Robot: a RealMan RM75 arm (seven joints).
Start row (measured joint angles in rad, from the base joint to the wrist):
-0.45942 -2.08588 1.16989 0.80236 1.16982 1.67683 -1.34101
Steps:
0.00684 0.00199 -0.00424 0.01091 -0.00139 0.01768 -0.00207
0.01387 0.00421 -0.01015 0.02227 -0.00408 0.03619 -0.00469
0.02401 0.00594 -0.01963 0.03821 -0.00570 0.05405 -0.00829
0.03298 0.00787 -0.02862 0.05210 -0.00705 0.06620 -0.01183
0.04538 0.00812 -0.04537 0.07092 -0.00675 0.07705 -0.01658
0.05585 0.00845 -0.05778 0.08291 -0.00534 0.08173 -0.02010
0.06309 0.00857 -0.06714 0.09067 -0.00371 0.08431 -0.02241
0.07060 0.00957 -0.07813 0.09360 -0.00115 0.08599 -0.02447
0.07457 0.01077 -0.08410 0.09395 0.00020 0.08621 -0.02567
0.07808 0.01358 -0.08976 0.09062 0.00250 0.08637 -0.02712
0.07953 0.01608 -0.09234 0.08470 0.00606 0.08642 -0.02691
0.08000 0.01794 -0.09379 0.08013 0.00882 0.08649 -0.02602
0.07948 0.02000 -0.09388 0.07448 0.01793 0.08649 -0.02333
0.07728 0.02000 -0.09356 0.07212 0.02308 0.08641 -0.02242
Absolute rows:
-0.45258 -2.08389 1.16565 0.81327 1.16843 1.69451 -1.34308
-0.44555 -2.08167 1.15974 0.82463 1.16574 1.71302 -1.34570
-0.43541 -2.07994 1.15026 0.84057 1.16412 1.73088 -1.34930
-0.42644 -2.07801 1.14127 0.85446 1.16277 1.74303 -1.35284
-0.41404 -2.07776 1.12452 0.87328 1.16307 1.75388 -1.35759
-0.40357 -2.07743 1.11211 0.88527 1.16448 1.75856 -1.36111
-0.39633 -2.07731 1.10275 0.89303 1.16611 1.76114 -1.36342
-0.38882 -2.07631 1.09176 0.89596 1.16867 1.76282 -1.36548
-0.38485 -2.07511 1.08579 0.89631 1.17002 1.76304 -1.36668
-0.38134 -2.07230 1.08013 0.89298 1.17232 1.76320 -1.36813
-0.37989 -2.06980 1.07755 0.88706 1.17588 1.76325 -1.36792
-0.37942 -2.06794 1.07610 0.88249 1.17864 1.76332 -1.36703
-0.37994 -2.06588 1.07601 0.87684 1.18775 1.76332 -1.36434
-0.38214 -2.06588 1.07633 0.87448 1.19290 1.76324 -1.36343

